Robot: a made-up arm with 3 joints. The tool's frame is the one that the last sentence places.
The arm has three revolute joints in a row. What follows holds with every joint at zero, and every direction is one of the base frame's.
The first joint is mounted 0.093 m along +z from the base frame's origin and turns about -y.
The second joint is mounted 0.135 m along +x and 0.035 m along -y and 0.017 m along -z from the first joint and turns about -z.
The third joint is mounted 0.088 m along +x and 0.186 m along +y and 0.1 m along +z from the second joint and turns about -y.
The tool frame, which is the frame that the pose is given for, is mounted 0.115 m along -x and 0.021 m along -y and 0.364 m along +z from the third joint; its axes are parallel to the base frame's.
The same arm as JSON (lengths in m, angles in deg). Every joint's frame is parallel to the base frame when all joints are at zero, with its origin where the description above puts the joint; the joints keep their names.
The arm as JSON. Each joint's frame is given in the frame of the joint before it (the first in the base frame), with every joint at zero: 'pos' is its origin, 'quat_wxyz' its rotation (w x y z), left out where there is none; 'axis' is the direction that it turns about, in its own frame. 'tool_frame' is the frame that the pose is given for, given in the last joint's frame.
{
  "length_unit": "m",
  "angle_unit": "deg",
  "joints": [
    {
      "joint": "joint 1",
      "pos": [
        0.0,
        0.0,
        0.093
      ],
      "axis": [
        0.0,
        -1.0,
        0.0
      ]
    },
    {
      "joint": "joint 2",
      "pos": [
        0.135,
        -0.035,
        -0.017
      ],
      "axis": [
        0.0,
        0.0,
        -1.0
      ]
    },
    {
      "joint": "joint 3",
      "pos": [
        0.088,
        0.186,
        0.1
      ],
      "axis": [
        0.0,
        -1.0,
        0.0
      ]
    }
  ],
  "tool_frame": {
    "pos": [
      -0.115,
      -0.021,
      0.364
    ]
  }
}

